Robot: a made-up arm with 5 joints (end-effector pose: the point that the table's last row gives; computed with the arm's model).
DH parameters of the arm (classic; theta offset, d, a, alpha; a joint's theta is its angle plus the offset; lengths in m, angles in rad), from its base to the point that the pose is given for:
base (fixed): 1.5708 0.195 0 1.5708
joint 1: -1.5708 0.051 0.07 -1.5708
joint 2: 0 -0.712 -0.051 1.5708
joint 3: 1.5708 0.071 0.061 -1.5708
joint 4: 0 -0.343 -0.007 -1.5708
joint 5: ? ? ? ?
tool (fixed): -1.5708 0.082 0 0
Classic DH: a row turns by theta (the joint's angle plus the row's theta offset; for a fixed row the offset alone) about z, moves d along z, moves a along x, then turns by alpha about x.
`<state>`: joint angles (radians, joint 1 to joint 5).
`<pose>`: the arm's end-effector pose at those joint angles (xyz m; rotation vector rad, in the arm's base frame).
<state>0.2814 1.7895 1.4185 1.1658 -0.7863</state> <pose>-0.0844 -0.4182 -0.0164 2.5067 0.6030 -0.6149</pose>
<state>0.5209 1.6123 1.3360 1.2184 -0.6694</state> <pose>-0.0966 -0.3609 -0.1420 2.6609 0.5990 -0.2002</pose>
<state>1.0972 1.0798 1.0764 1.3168 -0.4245</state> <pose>-0.0944 -0.0660 -0.3826 2.8181 -0.0127 0.7485</pose>
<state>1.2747 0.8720 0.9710 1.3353 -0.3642</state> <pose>-0.0757 0.0635 -0.4215 2.7584 -0.3603 0.9471</pose>
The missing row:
joint 5: 0 0.194 0.013 1.5708
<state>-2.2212 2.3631 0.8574 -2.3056 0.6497</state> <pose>-0.1256 0.0476 0.6428 -0.2520 -0.0216 1.4922</pose>
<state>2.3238 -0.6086 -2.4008 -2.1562 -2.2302</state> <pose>0.0548 0.7108 -0.7387 0.3928 -2.1584 -1.2601</pose>
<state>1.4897 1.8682 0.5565 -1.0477 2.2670</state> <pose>-0.1063 0.0147 -0.0902 -1.0082 0.6151 2.3270</pose>
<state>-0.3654 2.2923 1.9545 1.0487 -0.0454</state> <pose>0.1070 -0.4317 0.2720 1.0230 0.3503 -1.3186</pose>
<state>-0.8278 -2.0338 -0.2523 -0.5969 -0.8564</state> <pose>0.3294 -0.5010 0.6385 0.4704 -1.8195 1.0953</pose>
